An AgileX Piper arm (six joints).
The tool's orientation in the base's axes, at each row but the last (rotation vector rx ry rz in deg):
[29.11 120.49 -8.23]
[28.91 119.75 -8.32]
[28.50 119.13 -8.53]
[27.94 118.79 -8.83]
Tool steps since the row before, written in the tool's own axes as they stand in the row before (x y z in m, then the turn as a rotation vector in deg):
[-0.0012 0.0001 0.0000 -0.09 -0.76 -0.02]
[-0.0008 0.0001 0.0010 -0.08 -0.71 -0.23]
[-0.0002 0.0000 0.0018 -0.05 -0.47 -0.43]
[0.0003 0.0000 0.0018 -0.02 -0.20 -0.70]
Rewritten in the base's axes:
[0.0006 -0.0003 0.0010 -0.28 -0.71 0.01]
[0.0012 -0.0004 0.0001 -0.43 -0.60 0.13]
[0.0015 -0.0006 -0.0008 -0.51 -0.31 0.23]
[0.0013 -0.0005 -0.0012 -0.63 0.02 0.37]

